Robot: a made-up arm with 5 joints.
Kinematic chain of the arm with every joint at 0, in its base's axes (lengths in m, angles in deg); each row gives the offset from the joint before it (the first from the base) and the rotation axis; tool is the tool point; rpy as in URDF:
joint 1: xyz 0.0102 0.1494 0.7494 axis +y
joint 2: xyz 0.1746 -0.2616 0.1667 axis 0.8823 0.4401 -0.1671
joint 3: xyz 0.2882 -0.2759 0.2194 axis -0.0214 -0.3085 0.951
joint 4: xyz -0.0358 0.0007 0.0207 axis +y
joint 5: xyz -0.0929 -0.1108 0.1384 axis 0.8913 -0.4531 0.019
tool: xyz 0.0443 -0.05 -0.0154 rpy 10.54 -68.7 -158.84
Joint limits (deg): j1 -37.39..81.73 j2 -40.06..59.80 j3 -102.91..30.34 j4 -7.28..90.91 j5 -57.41..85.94
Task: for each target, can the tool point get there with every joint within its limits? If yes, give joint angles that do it. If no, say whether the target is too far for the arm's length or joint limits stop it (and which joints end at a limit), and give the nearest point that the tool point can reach.
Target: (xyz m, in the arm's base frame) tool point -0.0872 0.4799 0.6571
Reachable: no: joint limits stop it (at a limit: joint 1, joint 2, joint 3, joint 4) | nearest point -0.2156 -0.0156 1.4246 | short by 0.922 m
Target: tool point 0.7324 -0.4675 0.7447
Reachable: yes | joints 57.57 -9.45 -23.33 32.15 13.47
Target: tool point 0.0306 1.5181 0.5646
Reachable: no: too far | nearest point 0.7212 -0.0080 0.6238 | short by 1.676 m
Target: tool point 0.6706 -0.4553 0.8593
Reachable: yes | joints 48.64 -2.46 -71.79 34.06 13.85
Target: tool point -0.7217 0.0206 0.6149
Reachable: no: joint limits stop it (at a limit: joint 1, joint 2, joint 4, joint 5) | nearest point -0.0741 -0.5609 0.3711 | short by 0.904 m
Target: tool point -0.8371 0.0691 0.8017
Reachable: no: joint limits stop it (at a limit: joint 1, joint 2, joint 4) | nearest point -0.2681 -0.0851 1.4143 | short by 0.850 m
